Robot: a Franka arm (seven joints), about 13 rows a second.
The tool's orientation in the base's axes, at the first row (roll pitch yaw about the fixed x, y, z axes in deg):
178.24, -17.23, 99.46
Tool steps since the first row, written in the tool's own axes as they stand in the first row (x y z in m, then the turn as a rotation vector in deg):
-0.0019, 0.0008, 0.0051, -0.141, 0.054, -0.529
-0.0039, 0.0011, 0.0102, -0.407, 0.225, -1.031
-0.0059, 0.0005, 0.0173, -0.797, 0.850, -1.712
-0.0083, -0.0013, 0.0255, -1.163, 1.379, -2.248
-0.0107, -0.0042, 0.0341, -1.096, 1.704, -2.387
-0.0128, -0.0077, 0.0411, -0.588, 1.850, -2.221
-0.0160, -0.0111, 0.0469, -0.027, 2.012, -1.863
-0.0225, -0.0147, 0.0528, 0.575, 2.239, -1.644
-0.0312, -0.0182, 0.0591, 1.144, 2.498, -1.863
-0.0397, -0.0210, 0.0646, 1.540, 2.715, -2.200
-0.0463, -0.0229, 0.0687, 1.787, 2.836, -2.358
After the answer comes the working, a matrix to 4 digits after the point.
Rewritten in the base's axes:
0.0010, -0.0002, -0.0054, 0.085, -0.282, 0.465
0.0015, -0.0005, -0.0109, 0.305, -0.655, 0.870
0.0011, -0.0003, -0.0182, 0.996, -1.127, 1.423
-0.0004, -0.0004, -0.0268, 1.586, -1.549, 1.842
-0.0031, -0.0006, -0.0358, 1.898, -1.477, 2.004
-0.0063, -0.0010, -0.0433, 1.960, -0.926, 2.000
-0.0093, -0.0029, -0.0498, 2.025, -0.266, 1.830
-0.0120, -0.0078, -0.0575, 2.151, 0.401, 1.805
-0.0142, -0.0147, -0.0662, 2.321, 0.912, 2.191
-0.0157, -0.0215, -0.0740, 2.480, 1.219, 2.636
-0.0166, -0.0268, -0.0800, 2.563, 1.424, 2.864

The tool's axes in the first row as the columns of a matrix, in the base's axes (rounded; the answer above uses it unrounded):
-0.1570, 0.9874, -0.0184
0.9421, 0.1553, 0.2971
0.2962, 0.0293, -0.9547

